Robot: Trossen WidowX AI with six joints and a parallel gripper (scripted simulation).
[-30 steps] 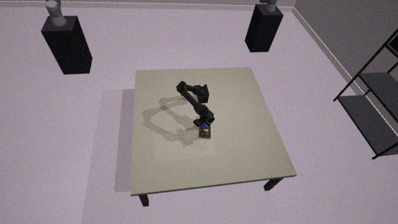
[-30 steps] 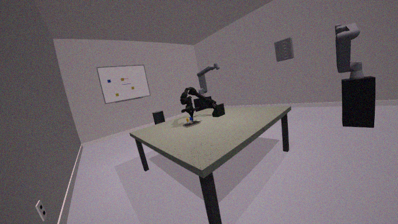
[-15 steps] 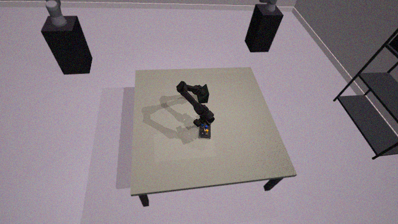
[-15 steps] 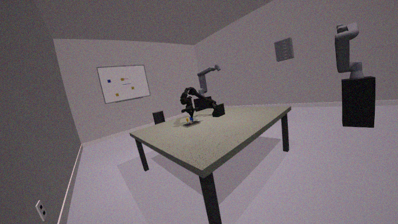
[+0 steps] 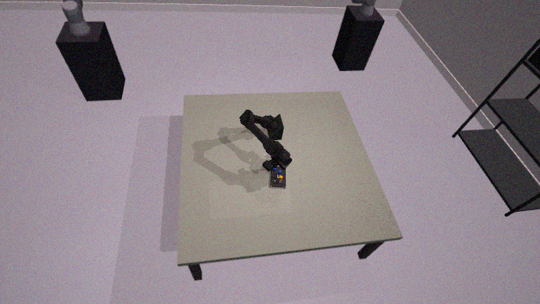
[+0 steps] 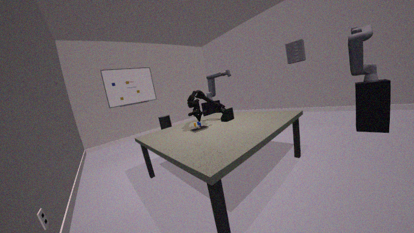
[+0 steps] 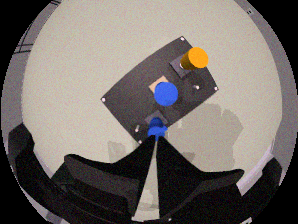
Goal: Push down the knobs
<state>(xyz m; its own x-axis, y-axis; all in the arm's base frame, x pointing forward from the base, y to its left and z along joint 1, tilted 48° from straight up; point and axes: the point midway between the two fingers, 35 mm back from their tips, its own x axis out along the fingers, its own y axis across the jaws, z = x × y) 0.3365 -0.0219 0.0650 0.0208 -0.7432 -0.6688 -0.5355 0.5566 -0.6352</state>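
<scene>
My gripper tip is 20 mm above the blue knob. From my gripper tip the other things lie so: orange knob: 80 mm ahead, 20 mm to the left, 10 mm below.
</scene>
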